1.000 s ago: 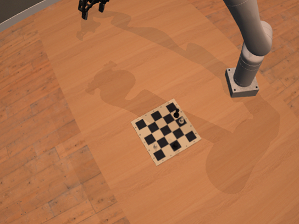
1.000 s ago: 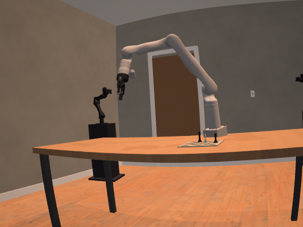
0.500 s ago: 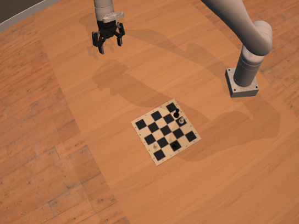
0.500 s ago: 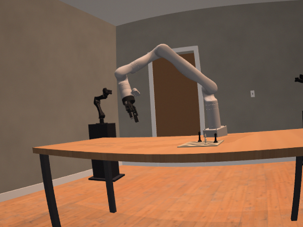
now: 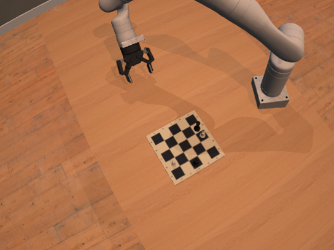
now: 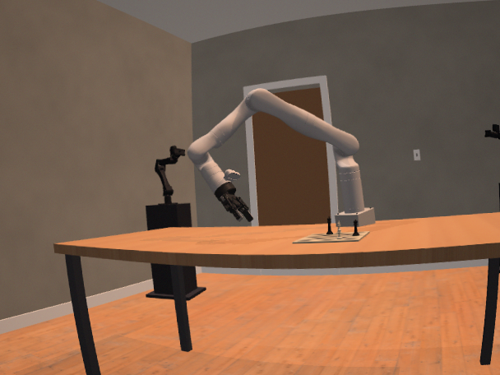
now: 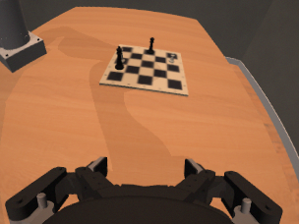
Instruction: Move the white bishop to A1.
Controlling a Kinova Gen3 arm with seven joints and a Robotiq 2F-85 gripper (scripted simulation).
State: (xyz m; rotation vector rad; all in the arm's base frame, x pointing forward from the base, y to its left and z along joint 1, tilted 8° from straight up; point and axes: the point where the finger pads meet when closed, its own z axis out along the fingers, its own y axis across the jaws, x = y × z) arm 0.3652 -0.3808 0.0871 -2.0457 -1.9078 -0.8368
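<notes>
The chessboard lies 50 mm ahead of my hand, 310 mm to the left of it and 70 mm below it. Round my hand: white piece 130 mm ahead, 330 mm to the left, 60 mm below.
</notes>
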